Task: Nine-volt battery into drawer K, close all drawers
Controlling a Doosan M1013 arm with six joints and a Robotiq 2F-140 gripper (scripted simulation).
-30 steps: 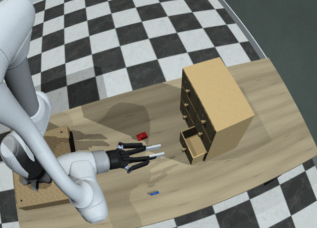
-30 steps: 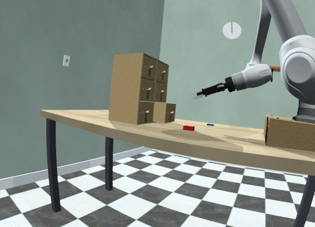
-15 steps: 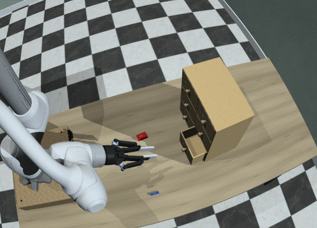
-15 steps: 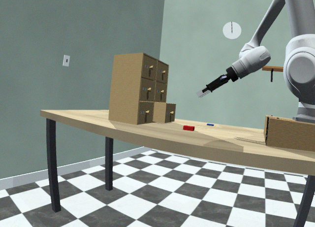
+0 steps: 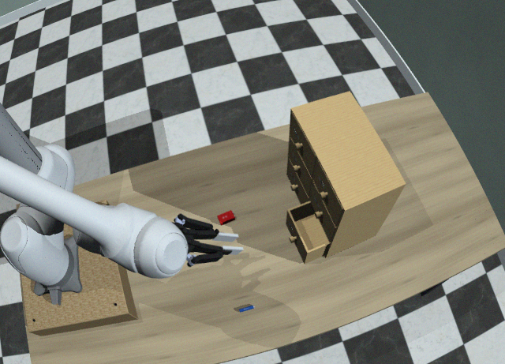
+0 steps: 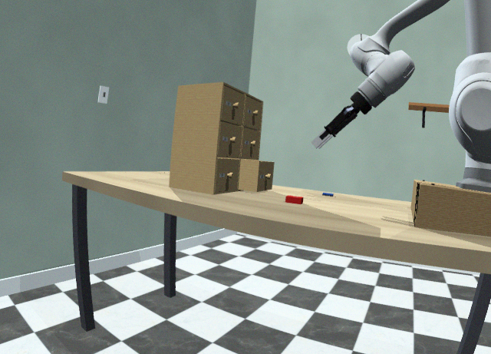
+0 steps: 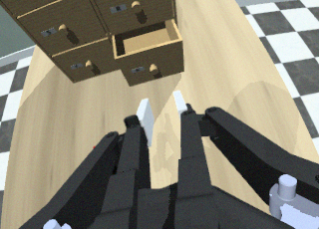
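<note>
My gripper is now 190 mm above the red nine-volt battery, 160 mm to the right of it and 10 mm short of it. From my hand the other things lie so: small blue object (190 mm below, 140 mm to the right, 10 mm ahead); drawer (260 mm ahead, 170 mm below, 50 mm to the left).
</note>
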